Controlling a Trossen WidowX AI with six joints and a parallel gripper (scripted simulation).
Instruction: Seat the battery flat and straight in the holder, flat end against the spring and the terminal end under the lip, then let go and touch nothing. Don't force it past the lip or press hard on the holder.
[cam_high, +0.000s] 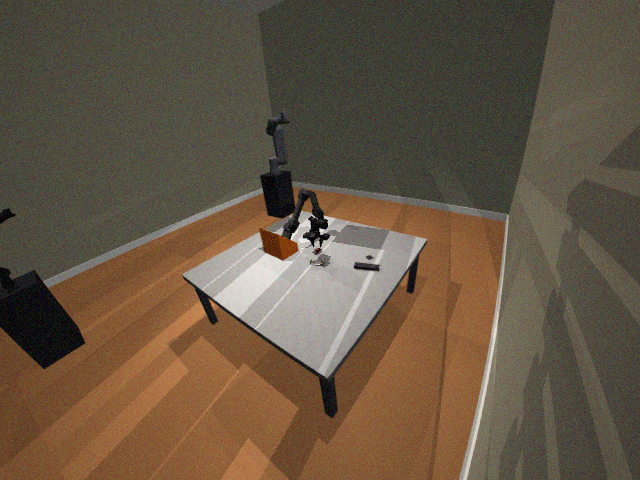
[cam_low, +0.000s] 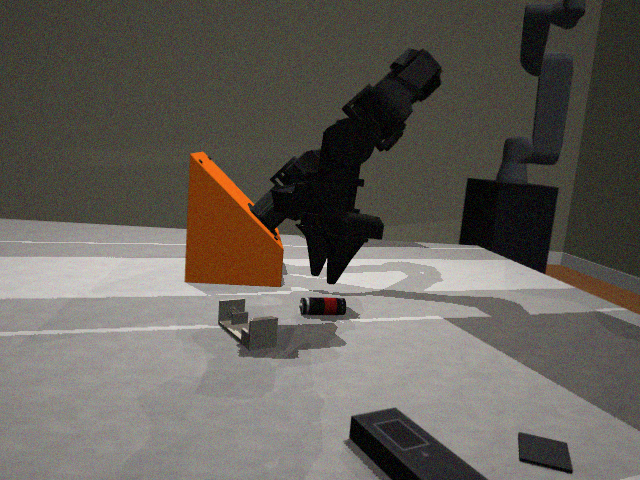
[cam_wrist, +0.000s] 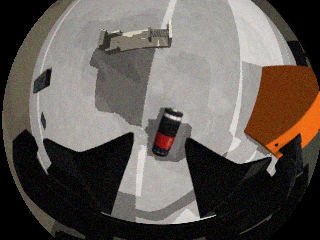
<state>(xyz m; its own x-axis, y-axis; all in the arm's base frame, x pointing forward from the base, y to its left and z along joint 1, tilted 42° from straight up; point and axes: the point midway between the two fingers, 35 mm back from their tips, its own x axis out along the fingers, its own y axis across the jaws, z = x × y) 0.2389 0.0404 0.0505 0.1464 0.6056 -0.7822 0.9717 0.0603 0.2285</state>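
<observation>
The battery lies 4 cm below my gripper tip, 1 cm to the left of it and 1 cm behind it. The rest, counted from my gripper tip: flat black device: 39 cm ahead, 4 cm below; black square: 35 cm ahead, 11 cm to the left, 5 cm below.
</observation>
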